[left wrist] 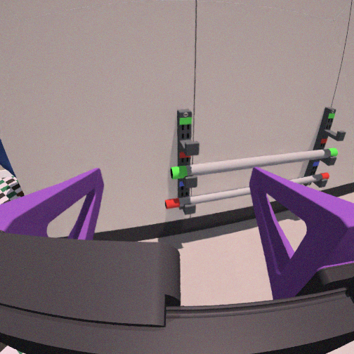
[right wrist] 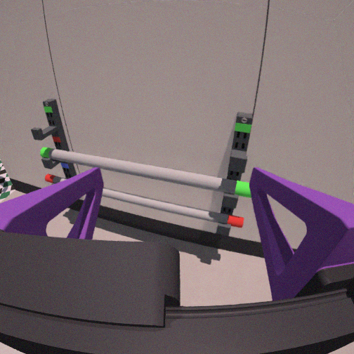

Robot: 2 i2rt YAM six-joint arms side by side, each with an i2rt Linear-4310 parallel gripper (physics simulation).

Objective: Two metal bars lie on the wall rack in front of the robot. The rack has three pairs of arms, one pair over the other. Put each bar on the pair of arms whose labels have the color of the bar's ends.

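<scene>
The wall rack [left wrist: 185, 131] [right wrist: 242, 145] has green labels at the top, red in the middle and blue lowest. A bar with green ends [left wrist: 235, 162] [right wrist: 140, 169] lies on the middle, red-labelled pair. A thinner-looking bar with red ends [left wrist: 220, 195] [right wrist: 155, 205] lies on the lowest, blue-labelled pair. The top arms [left wrist: 190, 147] [right wrist: 237, 161] are bare. My left gripper [left wrist: 176, 175] is open and empty, away from the rack. My right gripper [right wrist: 176, 175] is open and empty, also off the rack; its right finger partly covers the green bar's right end.
The rack hangs on a grey wall [left wrist: 100, 75] [right wrist: 150, 60], with thin dark lines running up from its uprights. A dark baseboard [left wrist: 135, 232] [right wrist: 150, 225] runs below. A checkered floor [left wrist: 9, 186] [right wrist: 4, 182] shows at the left edge of both views.
</scene>
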